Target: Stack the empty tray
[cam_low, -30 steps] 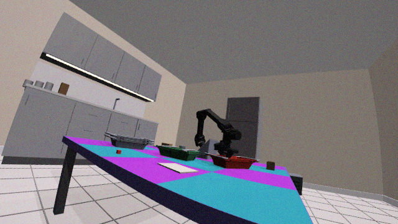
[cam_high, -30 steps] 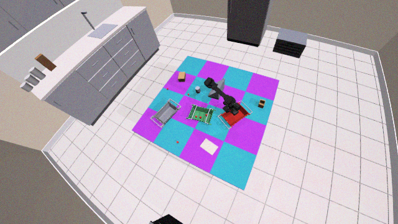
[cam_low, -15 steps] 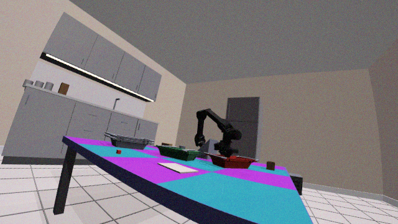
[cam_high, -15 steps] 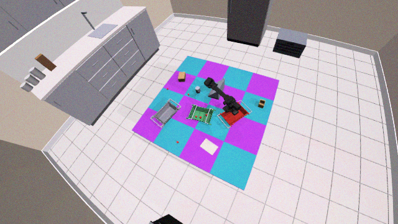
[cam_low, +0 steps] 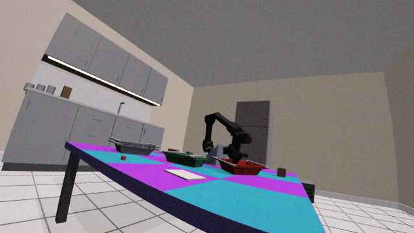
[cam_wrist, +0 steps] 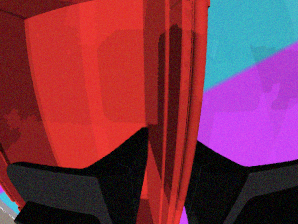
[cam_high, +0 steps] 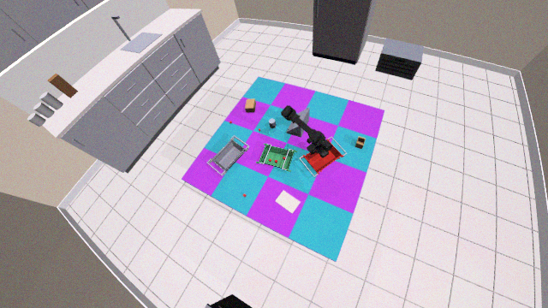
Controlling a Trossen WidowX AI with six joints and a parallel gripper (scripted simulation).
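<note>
My gripper tip is 60 mm to the right of the red tray, 30 mm below it and 30 mm short of it. The rest, counted from my gripper tip: white flat plate 440 mm ahead, 50 mm to the right, 20 mm below.
</note>
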